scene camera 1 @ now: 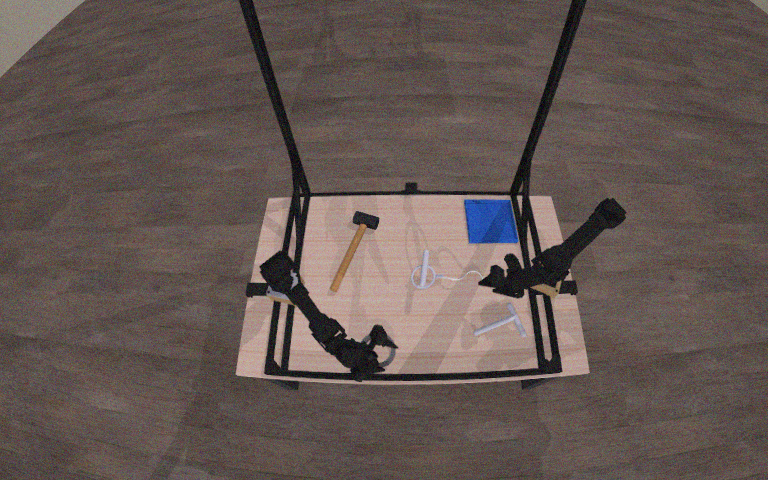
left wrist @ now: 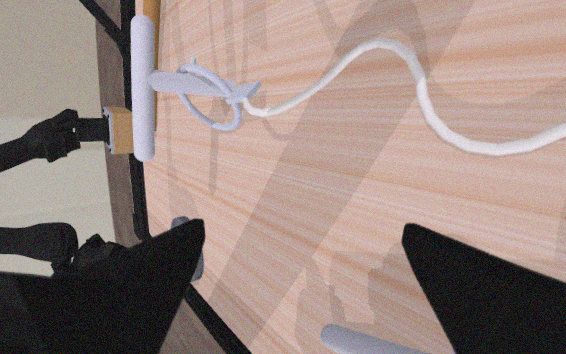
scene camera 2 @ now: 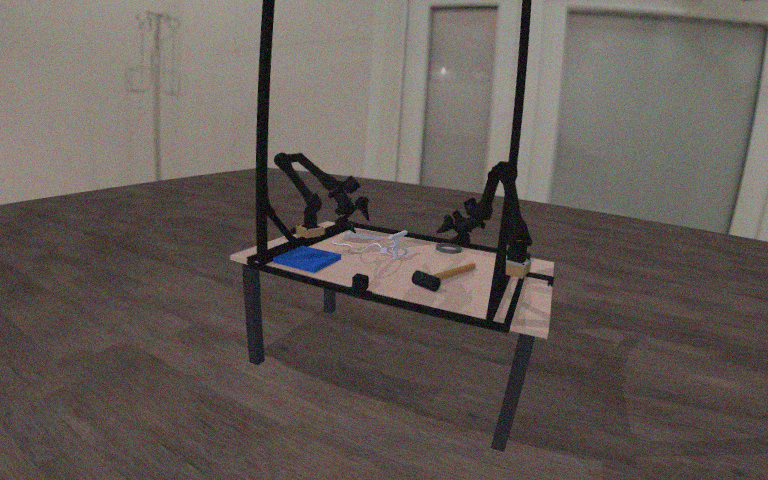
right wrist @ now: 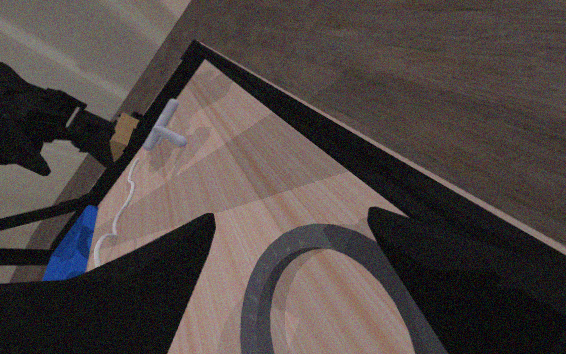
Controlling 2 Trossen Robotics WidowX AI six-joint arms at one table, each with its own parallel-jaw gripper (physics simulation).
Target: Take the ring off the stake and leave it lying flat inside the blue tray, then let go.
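Places are measured from the left arm's base along level axes (x back, y right, z up), in metres.
Pixels of known places: left gripper, fingertip midpoint: (scene camera 1: 485, 287) (left wrist: 304, 231) (scene camera 2: 361, 226) (right wrist: 84, 170); right gripper, fingertip midpoint: (scene camera 1: 391, 358) (scene camera 2: 442, 237) (right wrist: 292, 217); left arm's base, link origin: (scene camera 2: 310, 226); right arm's base, link origin: (scene camera 1: 282, 284) (left wrist: 107, 129) (scene camera 2: 516, 259).
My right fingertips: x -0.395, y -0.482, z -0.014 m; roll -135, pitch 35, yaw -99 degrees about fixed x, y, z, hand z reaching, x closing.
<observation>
For each thing: its top centre in the pictures, then the offset to it from my right fingertips. "spot": a spot on its surface instead.
- pale T-shaped stake, top centre: (left wrist: 131, 92) (scene camera 1: 424, 266) (scene camera 2: 398, 232) dx -0.027, dy +0.314, dz +0.067 m
- thin pale ring, surface spot: (left wrist: 220, 128) spot: dx -0.021, dy +0.279, dz -0.032 m
- thicker dark grey ring, top centre: (right wrist: 318, 334) (left wrist: 181, 249) (scene camera 1: 377, 349) (scene camera 2: 448, 246) dx -0.058, dy +0.014, dz -0.027 m
- blue tray, top centre: (right wrist: 59, 261) (scene camera 1: 491, 219) (scene camera 2: 307, 255) dx +0.121, dy +0.653, dz -0.020 m
- white cord, surface spot: (left wrist: 320, 87) (scene camera 1: 464, 277) spot: dx +0.106, dy +0.378, dz -0.028 m
- second pale T-shaped piece, top centre: (right wrist: 166, 126) (scene camera 1: 498, 326) (scene camera 2: 363, 234) dx +0.281, dy +0.249, dz -0.022 m
- hammer, top centre: (left wrist: 133, 44) (scene camera 1: 350, 246) (scene camera 2: 450, 266) dx -0.307, dy +0.302, dz +0.008 m
A pale T-shaped stake (scene camera 1: 425, 263) (left wrist: 195, 85) stands mid-table. A thin pale ring (scene camera 1: 412, 277) (left wrist: 220, 128) encircles its shaft low down. A thicker dark grey ring (scene camera 1: 392, 355) (scene camera 2: 449, 251) (right wrist: 257, 295) lies flat on the table, apart from the stake. My right gripper (scene camera 1: 389, 358) (scene camera 2: 451, 236) (right wrist: 292, 217) is open and empty above the dark ring, whose arc shows between and beyond its fingertips. The blue tray (scene camera 1: 481, 226) (scene camera 2: 307, 258) (right wrist: 75, 250) holds no ring. My left gripper (scene camera 1: 498, 287) (scene camera 2: 360, 224) (left wrist: 304, 231) is open and empty, above the table.
A white cord (scene camera 1: 461, 275) (left wrist: 320, 87) runs from the stake's base toward my left gripper. A second pale T-shaped piece (scene camera 1: 495, 325) (right wrist: 165, 127) lies nearby. A hammer (scene camera 1: 348, 257) (scene camera 2: 455, 271) lies on the table. Black frame bars (scene camera 1: 407, 375) run along the table edges.
</observation>
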